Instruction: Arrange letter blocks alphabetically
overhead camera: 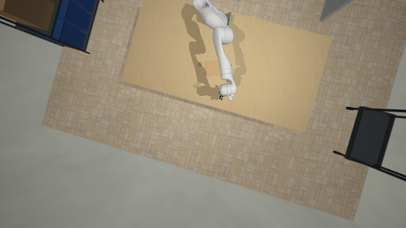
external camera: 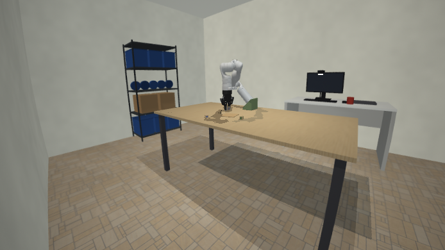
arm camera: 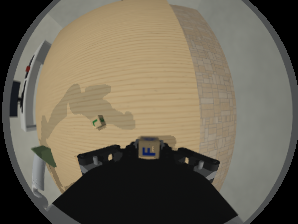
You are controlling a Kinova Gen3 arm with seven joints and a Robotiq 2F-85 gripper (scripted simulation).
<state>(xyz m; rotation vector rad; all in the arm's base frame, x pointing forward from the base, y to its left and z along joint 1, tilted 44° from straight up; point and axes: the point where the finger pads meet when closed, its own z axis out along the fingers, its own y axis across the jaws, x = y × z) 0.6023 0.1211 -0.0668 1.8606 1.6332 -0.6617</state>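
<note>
Now: hand 22 cm past the tan mat, 14 cm to the left of it and 11 cm above it. The rest, counted from my hand: green-marked block: 14 cm behind, 4 cm to the left, 10 cm below.
</note>
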